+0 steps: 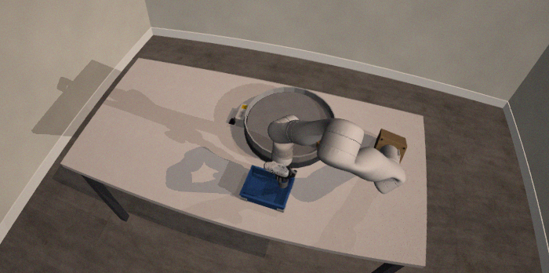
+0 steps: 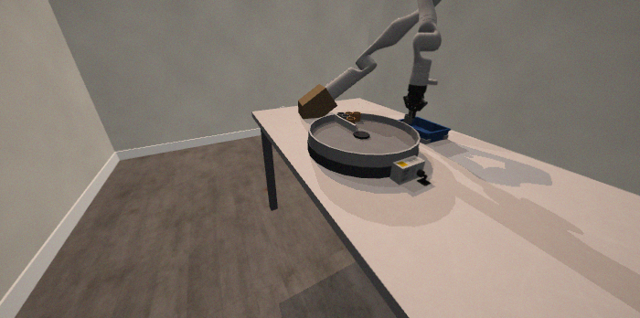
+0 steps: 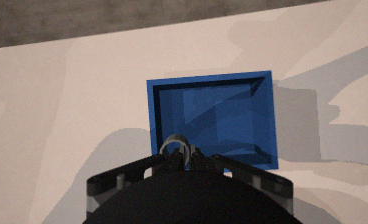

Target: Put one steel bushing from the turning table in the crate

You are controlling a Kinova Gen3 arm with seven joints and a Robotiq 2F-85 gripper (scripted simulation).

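Right now the blue crate is 60 mm below my hand, 40 mm ahead of it and 30 mm to the left of it. Also, from my hand: turning table 310 mm to the right, 50 mm ahead, 40 mm below.
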